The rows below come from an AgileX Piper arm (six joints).
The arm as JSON. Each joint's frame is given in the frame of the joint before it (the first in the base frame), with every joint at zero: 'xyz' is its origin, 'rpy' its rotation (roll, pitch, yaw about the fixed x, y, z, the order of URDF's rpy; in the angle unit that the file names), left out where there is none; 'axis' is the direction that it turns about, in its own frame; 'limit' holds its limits. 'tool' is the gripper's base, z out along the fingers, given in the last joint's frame.
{
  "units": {
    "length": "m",
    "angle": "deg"
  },
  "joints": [
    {
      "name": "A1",
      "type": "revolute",
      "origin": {
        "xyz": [
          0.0,
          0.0,
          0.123
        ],
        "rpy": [
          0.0,
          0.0,
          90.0
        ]
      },
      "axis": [
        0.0,
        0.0,
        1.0
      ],
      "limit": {
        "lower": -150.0,
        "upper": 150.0
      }
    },
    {
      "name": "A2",
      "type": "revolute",
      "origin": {
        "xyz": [
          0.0,
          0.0,
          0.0
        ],
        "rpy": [
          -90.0,
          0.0,
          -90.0
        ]
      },
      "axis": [
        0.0,
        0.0,
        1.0
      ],
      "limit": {
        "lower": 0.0,
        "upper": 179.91
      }
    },
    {
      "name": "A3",
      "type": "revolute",
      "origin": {
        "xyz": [
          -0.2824,
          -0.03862,
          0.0
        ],
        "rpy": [
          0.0,
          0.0,
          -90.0
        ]
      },
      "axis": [
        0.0,
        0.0,
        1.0
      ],
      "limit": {
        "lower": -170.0,
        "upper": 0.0
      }
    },
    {
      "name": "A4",
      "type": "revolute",
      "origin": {
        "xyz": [
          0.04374,
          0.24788,
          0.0
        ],
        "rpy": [
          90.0,
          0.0,
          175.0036
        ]
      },
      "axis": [
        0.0,
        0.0,
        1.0
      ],
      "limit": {
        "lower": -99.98,
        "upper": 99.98
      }
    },
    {
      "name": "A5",
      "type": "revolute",
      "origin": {
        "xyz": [
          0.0,
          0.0,
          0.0
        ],
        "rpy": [
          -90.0,
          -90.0,
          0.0
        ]
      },
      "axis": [
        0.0,
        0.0,
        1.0
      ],
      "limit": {
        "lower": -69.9,
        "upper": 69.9
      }
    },
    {
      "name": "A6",
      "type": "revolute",
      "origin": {
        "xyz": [
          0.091,
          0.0,
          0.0
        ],
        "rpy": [
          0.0,
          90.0,
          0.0
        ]
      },
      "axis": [
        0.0,
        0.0,
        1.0
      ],
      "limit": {
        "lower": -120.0,
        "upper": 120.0
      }
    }
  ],
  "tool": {
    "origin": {
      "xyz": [
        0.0,
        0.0,
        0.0
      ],
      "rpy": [
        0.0,
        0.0,
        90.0
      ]
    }
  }
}
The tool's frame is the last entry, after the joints.
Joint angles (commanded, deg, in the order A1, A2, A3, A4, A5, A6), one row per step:
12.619 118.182 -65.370 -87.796 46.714 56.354
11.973 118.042 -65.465 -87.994 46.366 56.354
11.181 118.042 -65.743 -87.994 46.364 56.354
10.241 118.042 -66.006 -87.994 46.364 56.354
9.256 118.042 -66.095 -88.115 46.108 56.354
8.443 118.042 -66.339 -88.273 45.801 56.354
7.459 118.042 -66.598 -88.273 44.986 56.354
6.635 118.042 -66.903 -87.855 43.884 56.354
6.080 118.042 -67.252 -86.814 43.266 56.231
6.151 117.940 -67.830 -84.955 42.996 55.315
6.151 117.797 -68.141 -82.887 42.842 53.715
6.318 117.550 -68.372 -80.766 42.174 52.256
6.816 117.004 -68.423 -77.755 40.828 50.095
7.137 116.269 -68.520 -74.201 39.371 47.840
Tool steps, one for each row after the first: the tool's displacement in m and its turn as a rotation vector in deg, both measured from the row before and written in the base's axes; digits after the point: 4 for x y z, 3 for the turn. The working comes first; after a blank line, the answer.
Tool pose at each row, in the base's axes (x y z in m, rotation vector in deg; the steps are taken from these numbers as rounded here):
0.3971 0.0211 0.1347 -29.803 132.899 -64.901
0.3980 0.0171 0.1359 -29.299 132.929 -64.815
0.3992 0.0118 0.1370 -28.219 133.118 -65.113
0.4003 0.0054 0.1380 -26.982 133.383 -65.487
0.4010 -0.0011 0.1383 -26.081 133.722 -65.675
0.4021 -0.0062 0.1391 -25.324 133.829 -65.708
0.4035 -0.0120 0.1395 -24.492 134.154 -65.136
0.4048 -0.0164 0.1396 -23.545 134.670 -63.934
0.4055 -0.0194 0.1398 -22.114 135.411 -62.911
0.4064 -0.0184 0.1412 -21.124 136.173 -61.867
0.4060 -0.0180 0.1418 -20.782 137.317 -61.179
0.4057 -0.0158 0.1425 -20.690 138.350 -59.652
0.4047 -0.0102 0.1435 -21.268 139.634 -56.872
0.4035 -0.0055 0.1458 -21.144 140.953 -53.605

0.0009 -0.0040 0.0012 0.174 -0.215 -0.266
0.0012 -0.0053 0.0011 0.057 -0.272 -0.790
0.0011 -0.0064 0.0010 0.049 -0.258 -0.940
0.0007 -0.0065 0.0003 0.119 -0.078 -0.722
0.0011 -0.0051 0.0008 0.153 -0.232 -0.488
0.0014 -0.0058 0.0004 0.626 -0.200 -0.424
0.0013 -0.0044 0.0001 1.118 -0.206 -0.365
0.0007 -0.0030 0.0002 1.135 -0.169 -0.808
0.0009 0.0010 0.0014 1.061 0.038 -0.557
-0.0004 0.0004 0.0006 0.754 0.699 -0.442
-0.0003 0.0022 0.0007 1.256 0.542 0.008
-0.0010 0.0056 0.0010 2.028 0.796 0.678
-0.0012 0.0047 0.0023 2.495 0.532 0.357

